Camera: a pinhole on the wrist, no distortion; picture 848 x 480 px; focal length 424.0 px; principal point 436.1 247.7 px. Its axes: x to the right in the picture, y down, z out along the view. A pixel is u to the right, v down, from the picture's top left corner.
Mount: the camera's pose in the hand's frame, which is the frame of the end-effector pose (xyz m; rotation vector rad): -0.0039 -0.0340 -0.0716 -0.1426 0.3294 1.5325
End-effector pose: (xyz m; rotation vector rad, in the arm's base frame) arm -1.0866 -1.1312 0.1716 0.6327 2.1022 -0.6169
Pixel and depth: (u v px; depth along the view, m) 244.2 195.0 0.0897
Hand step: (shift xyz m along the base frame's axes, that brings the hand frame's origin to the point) -0.0247 -0.0464 -0.0181
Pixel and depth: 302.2 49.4 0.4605
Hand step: 0.0532 -0.2157 -0.4124
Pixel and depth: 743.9 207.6 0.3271
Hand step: 0.2398 0.1290 -0.2007
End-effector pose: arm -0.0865 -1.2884 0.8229 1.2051 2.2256 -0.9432
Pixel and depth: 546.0 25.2 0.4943
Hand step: 0.0429 0.0169 -0.5048
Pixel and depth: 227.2 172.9 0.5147
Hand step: -0.1596 -0.3241 -0.3732
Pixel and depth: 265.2 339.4 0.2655
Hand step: -0.0197 -0.1990 -0.1080
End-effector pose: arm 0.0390 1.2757 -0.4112 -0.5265 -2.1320 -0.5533
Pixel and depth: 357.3 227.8 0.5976
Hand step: -0.3643 0.3366 -0.1992
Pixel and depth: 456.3 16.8 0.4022
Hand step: -0.2690 0.2764 0.0817
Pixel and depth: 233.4 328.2 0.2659
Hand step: -0.1698 0.0598 -0.1546
